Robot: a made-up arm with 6 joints.
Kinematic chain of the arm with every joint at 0, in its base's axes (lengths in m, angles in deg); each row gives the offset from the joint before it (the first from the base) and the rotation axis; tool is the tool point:
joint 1: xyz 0 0 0.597 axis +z
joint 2: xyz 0.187 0 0 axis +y
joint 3: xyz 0 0 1.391 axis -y
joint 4: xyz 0 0 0.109 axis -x
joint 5: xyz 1.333 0 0 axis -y
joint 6: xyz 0.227 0 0 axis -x
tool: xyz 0 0 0
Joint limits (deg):
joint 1: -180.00..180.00
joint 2: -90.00..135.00
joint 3: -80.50..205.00
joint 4: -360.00..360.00
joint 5: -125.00..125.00
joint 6: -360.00..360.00
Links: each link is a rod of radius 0.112 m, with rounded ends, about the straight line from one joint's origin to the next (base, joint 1, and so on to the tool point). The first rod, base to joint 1, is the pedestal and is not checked.
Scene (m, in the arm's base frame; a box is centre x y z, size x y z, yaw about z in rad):
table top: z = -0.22
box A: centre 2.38 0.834 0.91 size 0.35 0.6 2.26 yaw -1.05
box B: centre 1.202 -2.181 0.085 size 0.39 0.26 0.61 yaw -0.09
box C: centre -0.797 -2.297 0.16 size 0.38 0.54 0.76 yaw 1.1
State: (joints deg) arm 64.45 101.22 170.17 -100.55 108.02 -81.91
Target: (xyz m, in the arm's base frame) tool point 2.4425 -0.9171 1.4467
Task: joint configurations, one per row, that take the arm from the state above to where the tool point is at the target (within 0.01 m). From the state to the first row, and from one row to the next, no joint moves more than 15 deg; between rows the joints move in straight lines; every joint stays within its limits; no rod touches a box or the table.
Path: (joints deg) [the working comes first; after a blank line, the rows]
Joints at the target: -15.75 90.92 129.13 -104.32 87.65 -81.91
Straight joint move there: touches box A.

1: 51.80 99.76 168.24 -100.49 104.24 -79.72
2: 39.15 98.29 166.30 -100.44 100.47 -77.53
3: 26.49 96.83 164.37 -100.38 96.69 -75.33
4: 13.84 95.37 162.43 -100.33 92.92 -73.14
5: 1.19 93.91 160.50 -100.27 89.14 -70.95
6: -4.46 92.91 150.04 -101.62 88.65 -74.60
7: -10.10 91.91 139.59 -102.97 88.15 -78.26
8: -15.75 90.92 129.13 -104.32 87.65 -81.91

